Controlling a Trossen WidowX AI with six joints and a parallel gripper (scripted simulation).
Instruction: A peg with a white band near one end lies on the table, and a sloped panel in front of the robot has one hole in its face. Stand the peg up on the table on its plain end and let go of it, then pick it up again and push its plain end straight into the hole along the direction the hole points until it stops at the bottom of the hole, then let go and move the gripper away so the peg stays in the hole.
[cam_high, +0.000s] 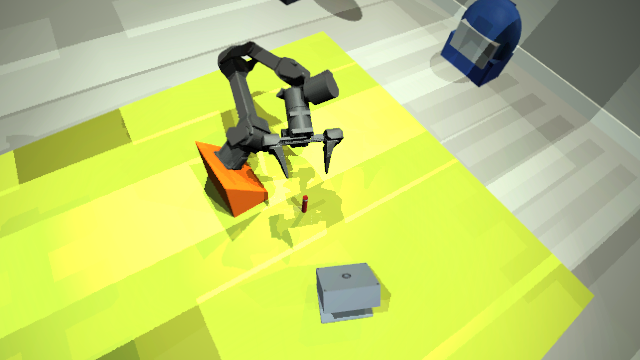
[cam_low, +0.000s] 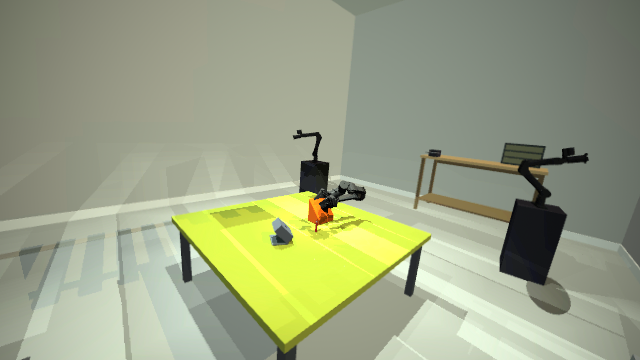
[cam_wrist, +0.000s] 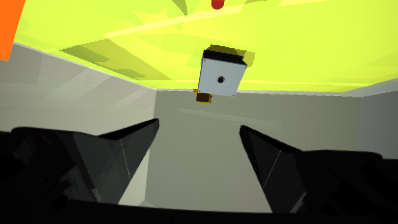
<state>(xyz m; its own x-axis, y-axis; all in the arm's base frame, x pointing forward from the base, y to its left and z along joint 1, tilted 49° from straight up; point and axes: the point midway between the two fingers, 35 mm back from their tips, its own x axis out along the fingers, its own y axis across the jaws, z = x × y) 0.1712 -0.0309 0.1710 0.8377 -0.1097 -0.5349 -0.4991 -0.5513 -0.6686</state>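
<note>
Now: the red peg 10 mm behind my gripper tip, 10 mm to the left of it and 150 mm below it. From my gripper tip the other things lie so: grey sloped panel 230 mm ahead, 60 mm to the right, 140 mm below.
</note>
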